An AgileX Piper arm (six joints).
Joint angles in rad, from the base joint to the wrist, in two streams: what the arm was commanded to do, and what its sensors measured. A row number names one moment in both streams.
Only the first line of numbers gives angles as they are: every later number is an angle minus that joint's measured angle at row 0.
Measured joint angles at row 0:
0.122 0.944 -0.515 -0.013 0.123 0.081
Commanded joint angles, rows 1 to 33:
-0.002 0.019 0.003 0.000 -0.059 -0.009
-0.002 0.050 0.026 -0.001 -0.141 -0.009
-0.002 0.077 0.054 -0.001 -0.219 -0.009
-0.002 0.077 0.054 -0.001 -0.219 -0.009
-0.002 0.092 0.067 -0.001 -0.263 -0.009
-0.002 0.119 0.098 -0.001 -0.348 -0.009
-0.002 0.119 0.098 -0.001 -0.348 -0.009
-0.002 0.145 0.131 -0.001 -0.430 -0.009
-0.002 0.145 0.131 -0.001 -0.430 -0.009
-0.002 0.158 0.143 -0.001 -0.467 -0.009
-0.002 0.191 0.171 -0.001 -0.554 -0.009
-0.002 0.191 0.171 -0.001 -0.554 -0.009
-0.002 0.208 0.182 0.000 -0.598 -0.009
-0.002 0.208 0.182 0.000 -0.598 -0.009
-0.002 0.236 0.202 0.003 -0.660 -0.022
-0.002 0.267 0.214 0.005 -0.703 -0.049
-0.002 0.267 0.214 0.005 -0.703 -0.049
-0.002 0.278 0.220 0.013 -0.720 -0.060
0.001 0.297 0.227 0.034 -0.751 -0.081
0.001 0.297 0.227 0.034 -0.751 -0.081
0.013 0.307 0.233 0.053 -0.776 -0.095
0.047 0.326 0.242 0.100 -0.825 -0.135
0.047 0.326 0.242 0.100 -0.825 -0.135
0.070 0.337 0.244 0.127 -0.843 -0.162
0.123 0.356 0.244 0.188 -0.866 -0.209
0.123 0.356 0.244 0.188 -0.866 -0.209
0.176 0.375 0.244 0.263 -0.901 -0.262
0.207 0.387 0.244 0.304 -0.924 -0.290
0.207 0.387 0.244 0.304 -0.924 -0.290
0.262 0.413 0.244 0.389 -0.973 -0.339
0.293 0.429 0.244 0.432 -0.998 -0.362
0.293 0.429 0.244 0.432 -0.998 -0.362
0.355 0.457 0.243 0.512 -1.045 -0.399
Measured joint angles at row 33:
0.282 0.427 0.242 0.394 -0.967 -0.328
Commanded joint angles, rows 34 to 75:
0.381 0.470 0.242 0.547 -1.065 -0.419
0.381 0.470 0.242 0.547 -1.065 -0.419
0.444 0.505 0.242 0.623 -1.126 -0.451
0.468 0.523 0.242 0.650 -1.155 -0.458
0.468 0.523 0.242 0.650 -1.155 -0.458
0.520 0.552 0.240 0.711 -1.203 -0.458
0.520 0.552 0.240 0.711 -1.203 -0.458
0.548 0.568 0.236 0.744 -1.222 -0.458
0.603 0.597 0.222 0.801 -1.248 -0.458
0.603 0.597 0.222 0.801 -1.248 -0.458
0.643 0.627 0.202 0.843 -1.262 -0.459
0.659 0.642 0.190 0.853 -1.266 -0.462
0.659 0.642 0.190 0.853 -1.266 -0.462
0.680 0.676 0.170 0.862 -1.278 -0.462
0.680 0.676 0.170 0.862 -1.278 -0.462
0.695 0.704 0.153 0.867 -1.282 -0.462
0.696 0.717 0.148 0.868 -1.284 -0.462
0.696 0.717 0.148 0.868 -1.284 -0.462
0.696 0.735 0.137 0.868 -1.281 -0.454
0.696 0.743 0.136 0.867 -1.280 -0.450
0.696 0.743 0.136 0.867 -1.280 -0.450
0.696 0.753 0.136 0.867 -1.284 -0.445
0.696 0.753 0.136 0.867 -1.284 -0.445
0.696 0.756 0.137 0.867 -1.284 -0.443
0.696 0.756 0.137 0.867 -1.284 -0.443
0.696 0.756 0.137 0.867 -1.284 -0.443
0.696 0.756 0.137 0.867 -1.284 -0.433
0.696 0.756 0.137 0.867 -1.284 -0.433
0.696 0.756 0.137 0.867 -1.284 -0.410
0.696 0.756 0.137 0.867 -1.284 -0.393
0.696 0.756 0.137 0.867 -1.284 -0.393
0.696 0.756 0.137 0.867 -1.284 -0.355
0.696 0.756 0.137 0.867 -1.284 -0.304
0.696 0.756 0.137 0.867 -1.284 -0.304
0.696 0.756 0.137 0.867 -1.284 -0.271
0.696 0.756 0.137 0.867 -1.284 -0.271
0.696 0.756 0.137 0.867 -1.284 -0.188
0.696 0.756 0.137 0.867 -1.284 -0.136
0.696 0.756 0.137 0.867 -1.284 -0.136
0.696 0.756 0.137 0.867 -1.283 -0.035
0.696 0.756 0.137 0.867 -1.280 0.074
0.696 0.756 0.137 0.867 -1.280 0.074
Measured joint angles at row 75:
0.692 0.756 0.145 0.870 -1.276 -0.081
